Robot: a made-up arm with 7 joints. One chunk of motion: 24 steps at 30 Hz.
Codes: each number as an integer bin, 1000 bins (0 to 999) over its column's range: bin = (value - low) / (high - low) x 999, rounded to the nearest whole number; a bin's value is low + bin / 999 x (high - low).
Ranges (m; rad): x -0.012..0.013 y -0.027..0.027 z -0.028..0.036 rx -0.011..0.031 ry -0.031..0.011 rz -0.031..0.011
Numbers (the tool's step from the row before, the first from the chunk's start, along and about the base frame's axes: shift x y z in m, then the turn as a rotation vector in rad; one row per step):
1: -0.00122 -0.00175 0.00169 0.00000 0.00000 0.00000
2: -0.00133 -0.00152 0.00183 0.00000 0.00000 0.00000
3: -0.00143 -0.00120 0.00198 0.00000 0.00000 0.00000
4: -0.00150 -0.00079 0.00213 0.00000 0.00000 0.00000
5: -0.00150 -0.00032 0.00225 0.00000 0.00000 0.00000
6: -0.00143 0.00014 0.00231 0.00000 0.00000 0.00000
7: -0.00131 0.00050 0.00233 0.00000 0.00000 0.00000
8: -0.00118 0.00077 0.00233 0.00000 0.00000 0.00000
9: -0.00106 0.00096 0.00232 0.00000 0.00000 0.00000
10: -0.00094 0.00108 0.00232 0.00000 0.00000 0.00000
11: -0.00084 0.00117 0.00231 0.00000 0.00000 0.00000
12: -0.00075 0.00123 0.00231 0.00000 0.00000 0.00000
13: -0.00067 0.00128 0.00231 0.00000 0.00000 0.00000
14: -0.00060 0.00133 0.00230 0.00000 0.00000 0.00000
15: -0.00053 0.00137 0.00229 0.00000 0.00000 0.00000
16: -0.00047 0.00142 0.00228 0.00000 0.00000 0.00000
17: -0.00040 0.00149 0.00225 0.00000 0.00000 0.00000
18: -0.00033 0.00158 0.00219 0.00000 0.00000 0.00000
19: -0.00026 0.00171 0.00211 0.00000 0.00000 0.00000
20: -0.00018 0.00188 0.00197 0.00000 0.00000 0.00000
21: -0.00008 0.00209 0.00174 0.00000 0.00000 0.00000
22: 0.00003 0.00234 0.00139 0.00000 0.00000 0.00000
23: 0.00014 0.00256 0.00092 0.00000 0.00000 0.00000
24: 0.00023 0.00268 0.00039 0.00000 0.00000 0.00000
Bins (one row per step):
1: 431 467 463 262 737 737
2: 426 471 466 262 737 737
3: 422 477 468 262 737 737
4: 420 485 470 262 737 737
5: 420 494 472 262 737 737
6: 422 502 473 262 737 737
7: 427 509 473 262 737 737
8: 432 514 473 262 737 737
9: 437 517 473 262 737 737
10: 442 519 473 262 737 737
11: 446 521 473 262 737 737
12: 450 522 473 262 737 737
13: 453 523 473 262 737 737
14: 456 524 473 262 737 737
15: 458 525 473 262 737 737
16: 461 526 473 262 737 737
17: 464 527 472 262 737 737
18: 466 529 471 262 737 737
19: 469 531 470 262 737 737
20: 472 534 468 262 737 737
21: 476 538 464 262 737 737
22: 481 543 459 262 737 737
23: 485 547 451 262 737 737
24: 489 549 443 262 737 737

